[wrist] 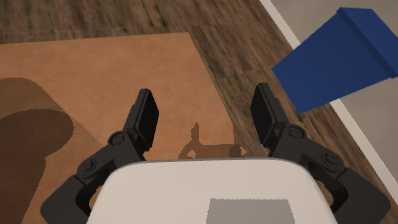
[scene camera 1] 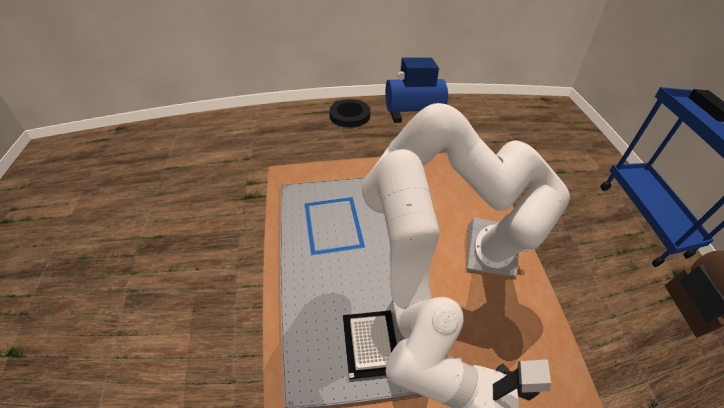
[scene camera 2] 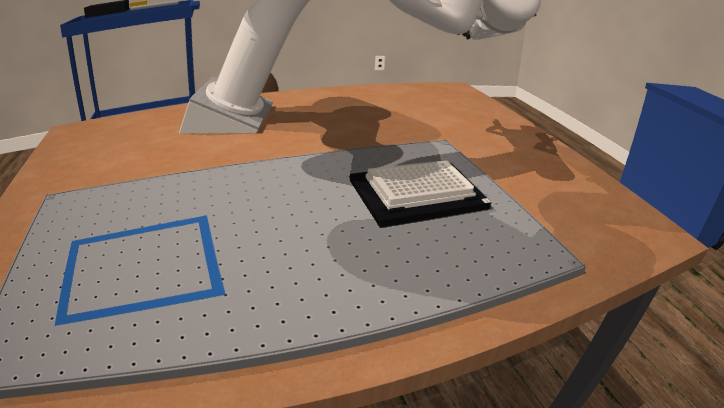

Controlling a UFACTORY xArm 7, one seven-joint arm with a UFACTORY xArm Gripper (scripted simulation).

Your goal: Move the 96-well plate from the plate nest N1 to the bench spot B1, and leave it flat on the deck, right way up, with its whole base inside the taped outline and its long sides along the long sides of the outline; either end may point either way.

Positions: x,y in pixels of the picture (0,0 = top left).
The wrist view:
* gripper: 203,98
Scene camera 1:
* white 96-well plate: 375,359
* black plate nest: 390,327
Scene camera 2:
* white 96-well plate: 411,185
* black plate nest: 368,195
